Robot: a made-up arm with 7 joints.
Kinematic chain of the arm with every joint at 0, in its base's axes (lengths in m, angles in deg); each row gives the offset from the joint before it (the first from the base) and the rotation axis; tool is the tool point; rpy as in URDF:
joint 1: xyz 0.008 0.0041 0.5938 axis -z
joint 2: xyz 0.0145 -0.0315 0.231 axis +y
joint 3: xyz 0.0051 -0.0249 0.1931 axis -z
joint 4: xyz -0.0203 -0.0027 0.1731 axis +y
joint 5: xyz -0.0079 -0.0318 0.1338 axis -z
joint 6: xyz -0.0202 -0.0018 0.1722 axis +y
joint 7: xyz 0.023 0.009 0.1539 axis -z
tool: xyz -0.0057 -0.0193 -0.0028 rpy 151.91 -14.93 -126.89
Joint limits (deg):
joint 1: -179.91..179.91
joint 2: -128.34..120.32
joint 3: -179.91..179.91
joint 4: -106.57..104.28
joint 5: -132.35..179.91
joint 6: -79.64..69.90
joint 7: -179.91..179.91
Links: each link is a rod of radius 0.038 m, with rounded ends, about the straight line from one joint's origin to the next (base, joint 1, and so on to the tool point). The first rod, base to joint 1, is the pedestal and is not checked.
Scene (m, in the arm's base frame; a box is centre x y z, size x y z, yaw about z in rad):
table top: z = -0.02
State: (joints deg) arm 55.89 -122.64 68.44 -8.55 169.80 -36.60 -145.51
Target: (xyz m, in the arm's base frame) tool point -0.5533 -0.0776 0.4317
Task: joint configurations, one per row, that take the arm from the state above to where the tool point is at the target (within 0.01 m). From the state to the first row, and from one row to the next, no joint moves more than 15 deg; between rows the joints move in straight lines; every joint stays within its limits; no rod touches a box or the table.
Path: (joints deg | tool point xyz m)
1: 50.81 -124.06 74.01 3.35 171.52 -45.49 -146.54 | -0.5262 0.4003 0.3728
2: 45.73 -125.49 79.57 15.24 173.23 -54.38 -147.58 | -0.5945 0.2464 0.3930
3: 40.66 -126.92 85.14 27.14 174.95 -63.27 -148.61 | -0.6032 0.0786 0.4118
4: 35.58 -128.34 90.71 39.04 176.67 -72.16 -149.65 | -0.5533 -0.0776 0.4317

